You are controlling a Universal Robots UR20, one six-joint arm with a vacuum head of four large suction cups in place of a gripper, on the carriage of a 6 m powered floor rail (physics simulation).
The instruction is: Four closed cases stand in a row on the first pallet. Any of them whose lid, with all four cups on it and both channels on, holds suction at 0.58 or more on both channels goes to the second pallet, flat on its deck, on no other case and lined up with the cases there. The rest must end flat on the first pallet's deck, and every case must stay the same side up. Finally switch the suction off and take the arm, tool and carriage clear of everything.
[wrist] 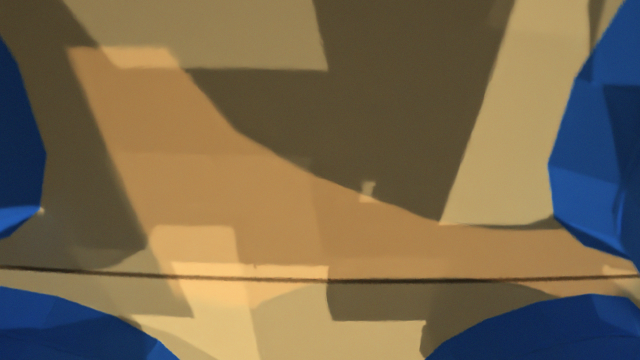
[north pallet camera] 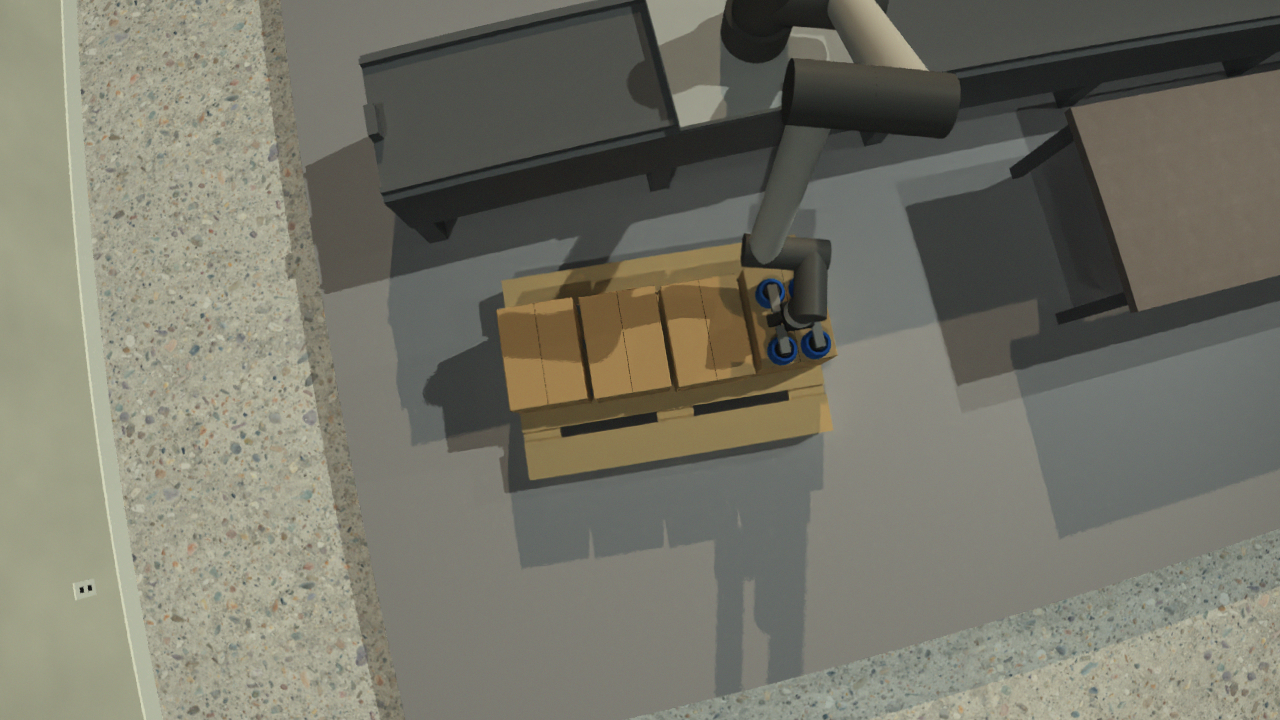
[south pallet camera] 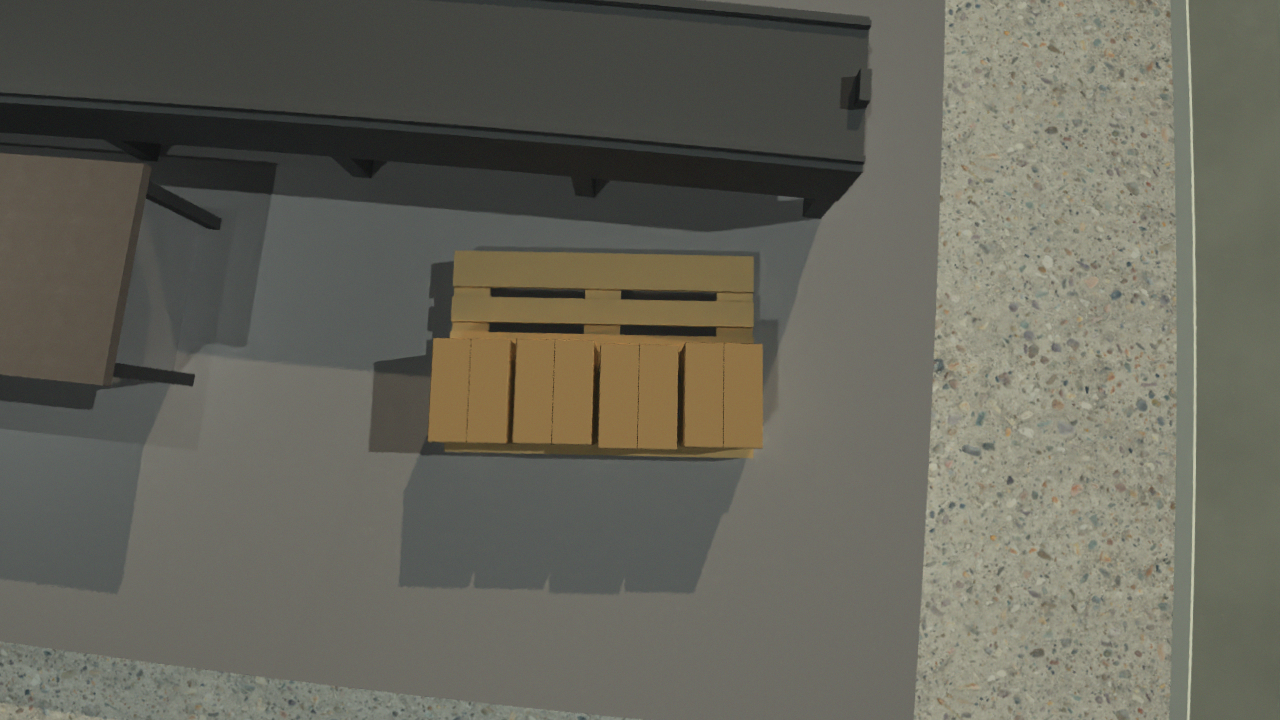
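Seen in the pictures: end effector, tool point: [wrist: 302,230]; arm's base, origin of the base link: [north pallet camera: 754,33].
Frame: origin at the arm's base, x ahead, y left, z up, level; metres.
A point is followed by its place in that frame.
In the north pallet view four closed cases [north pallet camera: 542,353] {z -0.191, x 0.937, y -1.004 m} [north pallet camera: 623,344] {z -0.192, x 0.972, y -0.714 m} [north pallet camera: 707,333] {z -0.192, x 1.002, y -0.411 m} [north pallet camera: 760,320] {z -0.185, x 1.001, y -0.214 m} stand in a row on a wooden pallet [north pallet camera: 680,447] {z -0.427, x 1.381, y -0.589 m}. My vacuum head [north pallet camera: 793,318] {z -0.206, x 1.026, y -0.103 m} is over the rightmost case, its blue cups within the lid's outline. In the wrist view the cups [wrist: 590,165] are at or very close to the lid [wrist: 270,205] {z -0.185, x 1.031, y -0.132 m}, whose seam runs between them. Full contact and suction cannot be told. In the south pallet view several closed cases [south pallet camera: 469,390] {z -0.192, x 1.187, y 4.157 m} [south pallet camera: 554,391] {z -0.192, x 1.161, y 4.460 m} [south pallet camera: 638,395] {z -0.193, x 1.147, y 4.759 m} [south pallet camera: 723,395] {z -0.192, x 1.119, y 5.060 m} stand in a lined-up row on another pallet [south pallet camera: 602,270] {z -0.426, x 0.650, y 4.567 m}.
A dark conveyor-like bench [north pallet camera: 519,116] is behind the north pallet, and a long dark one [south pallet camera: 447,80] behind the south pallet. A brown table [north pallet camera: 1190,197] {z -0.040, x 0.934, y 1.491 m} [south pallet camera: 62,268] {z -0.040, x 0.906, y 2.691 m} is between the pallets. The arm [north pallet camera: 872,98] {z 0.848, x 0.714, y -0.067 m} reaches over from behind. Speckled low walls [north pallet camera: 205,358] [south pallet camera: 1056,358] border the floor.
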